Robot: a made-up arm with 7 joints. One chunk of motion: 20 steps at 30 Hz.
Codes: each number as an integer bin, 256 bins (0 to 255) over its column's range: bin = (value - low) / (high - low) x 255, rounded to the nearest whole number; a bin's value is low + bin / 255 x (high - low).
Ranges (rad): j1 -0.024..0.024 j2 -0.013..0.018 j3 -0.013..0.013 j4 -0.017..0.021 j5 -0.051..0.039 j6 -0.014..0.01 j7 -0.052..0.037
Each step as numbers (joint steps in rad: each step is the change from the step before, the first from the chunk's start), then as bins.
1 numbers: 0.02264 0.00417 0.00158 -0.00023 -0.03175 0.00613 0.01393
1 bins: 248 141 143 113 55 214 189
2 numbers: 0.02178 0.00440 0.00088 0.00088 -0.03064 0.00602 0.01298
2 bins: 243 143 136 120 58 213 186
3 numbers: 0.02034 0.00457 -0.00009 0.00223 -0.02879 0.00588 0.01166
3 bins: 236 145 127 129 63 211 182
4 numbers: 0.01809 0.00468 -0.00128 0.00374 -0.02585 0.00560 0.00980
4 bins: 224 145 115 139 71 208 177
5 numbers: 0.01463 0.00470 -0.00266 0.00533 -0.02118 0.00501 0.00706
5 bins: 205 146 101 150 84 202 169
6 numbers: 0.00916 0.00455 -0.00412 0.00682 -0.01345 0.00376 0.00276
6 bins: 176 144 87 160 106 189 157
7 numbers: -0.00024 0.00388 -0.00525 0.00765 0.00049 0.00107 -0.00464
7 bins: 126 139 76 165 146 160 136
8 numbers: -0.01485 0.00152 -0.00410 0.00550 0.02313 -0.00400 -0.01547
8 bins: 49 119 87 151 210 106 105
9 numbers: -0.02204 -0.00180 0.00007 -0.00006 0.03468 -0.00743 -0.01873
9 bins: 10 92 128 114 243 70 95
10 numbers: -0.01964 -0.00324 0.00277 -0.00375 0.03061 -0.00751 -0.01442
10 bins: 23 80 155 89 231 69 108
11 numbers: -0.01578 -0.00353 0.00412 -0.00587 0.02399 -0.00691 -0.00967
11 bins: 44 78 168 75 212 75 121
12 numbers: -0.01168 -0.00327 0.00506 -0.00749 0.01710 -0.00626 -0.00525
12 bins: 65 80 177 64 193 82 134
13 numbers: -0.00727 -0.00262 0.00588 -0.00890 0.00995 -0.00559 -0.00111
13 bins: 89 85 185 54 173 89 146
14 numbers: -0.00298 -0.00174 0.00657 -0.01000 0.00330 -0.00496 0.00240
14 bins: 112 93 192 47 154 96 156
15 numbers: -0.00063 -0.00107 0.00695 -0.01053 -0.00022 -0.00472 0.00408
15 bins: 124 98 196 43 144 99 161
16 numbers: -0.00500 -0.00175 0.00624 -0.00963 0.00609 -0.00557 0.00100
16 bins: 101 93 189 49 162 90 152
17 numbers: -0.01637 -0.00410 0.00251 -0.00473 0.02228 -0.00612 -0.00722
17 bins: 41 73 152 82 208 84 128
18 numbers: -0.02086 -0.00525 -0.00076 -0.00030 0.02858 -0.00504 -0.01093
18 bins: 17 64 120 112 225 95 118
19 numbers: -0.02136 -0.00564 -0.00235 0.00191 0.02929 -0.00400 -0.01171
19 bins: 14 61 104 127 227 106 115
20 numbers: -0.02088 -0.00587 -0.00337 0.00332 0.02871 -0.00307 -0.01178
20 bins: 17 59 94 136 226 116 115
